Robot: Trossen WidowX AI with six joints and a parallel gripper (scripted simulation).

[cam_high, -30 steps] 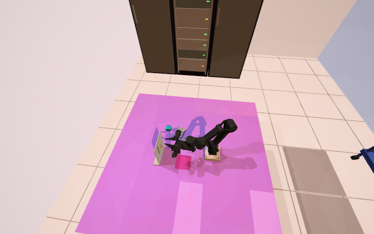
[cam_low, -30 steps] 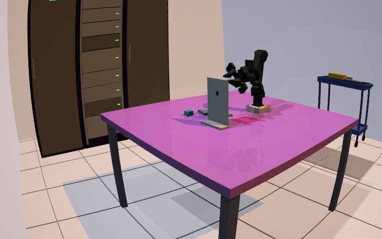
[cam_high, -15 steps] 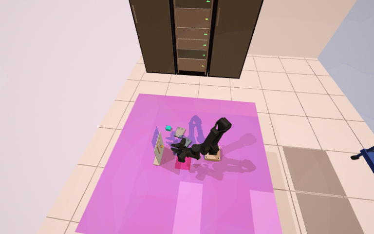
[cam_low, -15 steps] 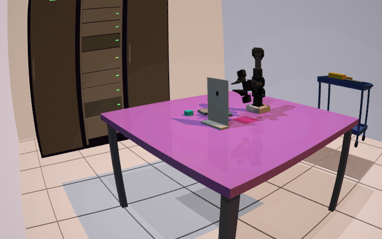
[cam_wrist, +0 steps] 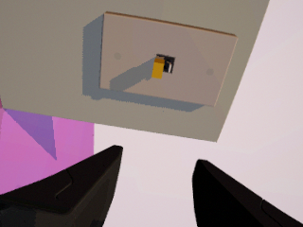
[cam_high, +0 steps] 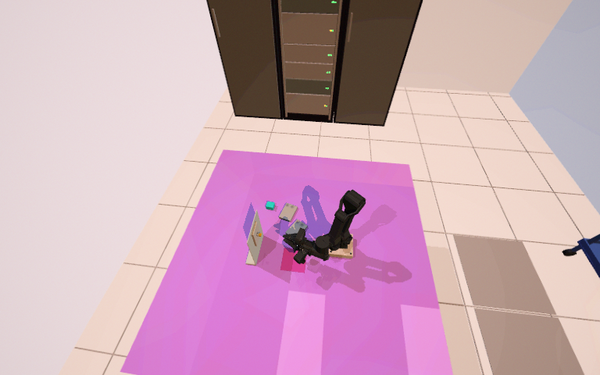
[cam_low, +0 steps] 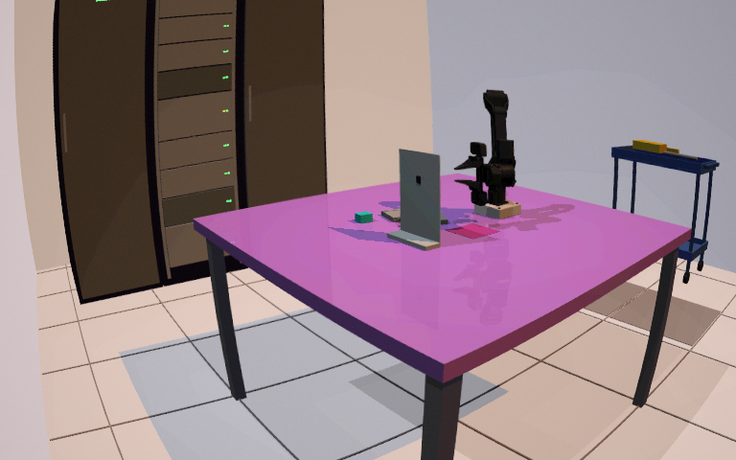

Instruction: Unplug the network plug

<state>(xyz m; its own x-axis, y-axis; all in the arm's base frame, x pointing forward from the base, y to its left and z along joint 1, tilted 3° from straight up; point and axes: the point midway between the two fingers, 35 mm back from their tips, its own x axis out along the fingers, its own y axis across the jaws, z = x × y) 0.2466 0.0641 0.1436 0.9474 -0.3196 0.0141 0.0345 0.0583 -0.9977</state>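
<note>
My gripper tip is 120 mm short of the network plug and 10 mm to the left of it. The rest, counted from my gripper tip: teal cube (280 mm to the right, 160 mm below, 120 mm ahead); then marked square (170 mm below, 50 mm behind, 30 mm to the left); then upright panel (140 mm ahead, 60 mm below, 10 mm to the right).
</note>
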